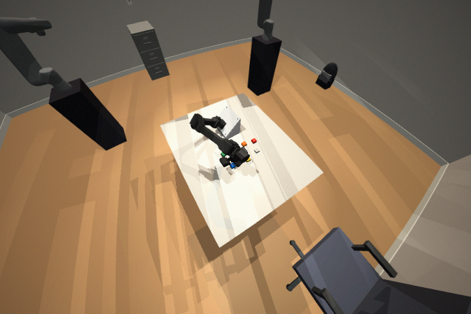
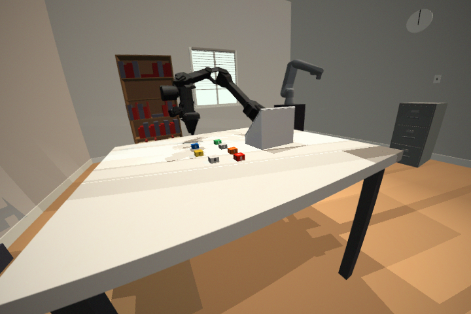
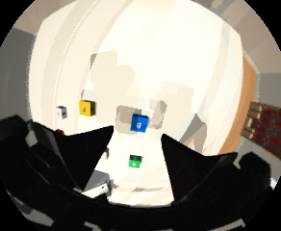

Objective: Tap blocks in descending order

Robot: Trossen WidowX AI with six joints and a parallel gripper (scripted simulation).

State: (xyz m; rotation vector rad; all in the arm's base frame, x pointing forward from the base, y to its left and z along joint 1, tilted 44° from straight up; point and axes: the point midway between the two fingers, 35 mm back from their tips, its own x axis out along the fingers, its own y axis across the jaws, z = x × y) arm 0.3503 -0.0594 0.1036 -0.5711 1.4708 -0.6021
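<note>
Right now my gripper tip is 10 mm past the blue block and 60 mm above it. From my gripper tip the other things lie so: yellow block: 120 mm to the left, 60 mm below; then grey block: 120 mm behind, 90 mm to the left, 60 mm below; then green block: 130 mm behind, 10 mm to the right, 60 mm below.
</note>
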